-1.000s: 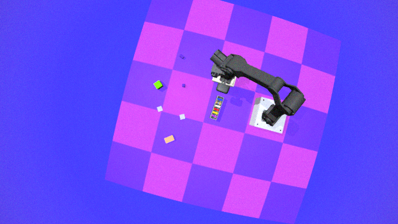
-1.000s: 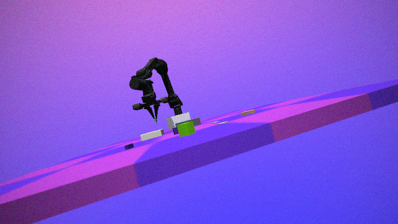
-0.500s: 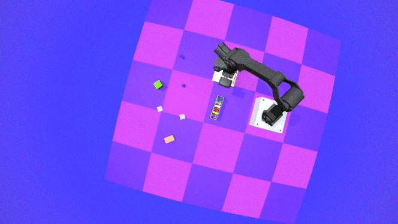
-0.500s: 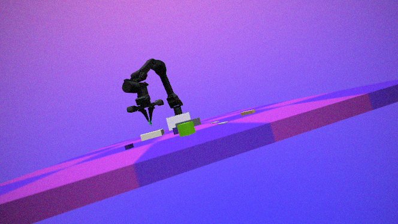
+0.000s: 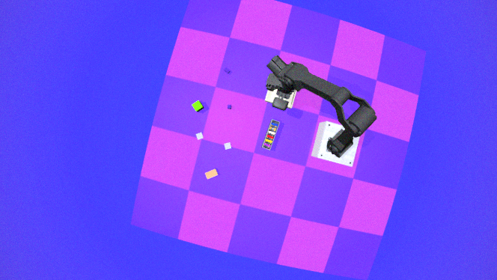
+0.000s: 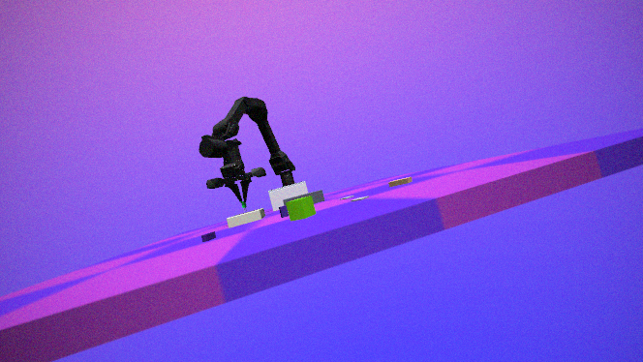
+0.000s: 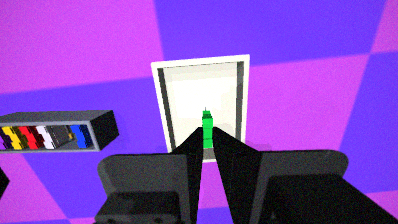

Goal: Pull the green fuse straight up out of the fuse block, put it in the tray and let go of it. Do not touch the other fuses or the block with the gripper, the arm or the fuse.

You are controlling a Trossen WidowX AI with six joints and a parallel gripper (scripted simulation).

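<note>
Right now my gripper tip is 10 mm above the green fuse. The rest, counted from my gripper tip: white tray (60 mm below).
</note>
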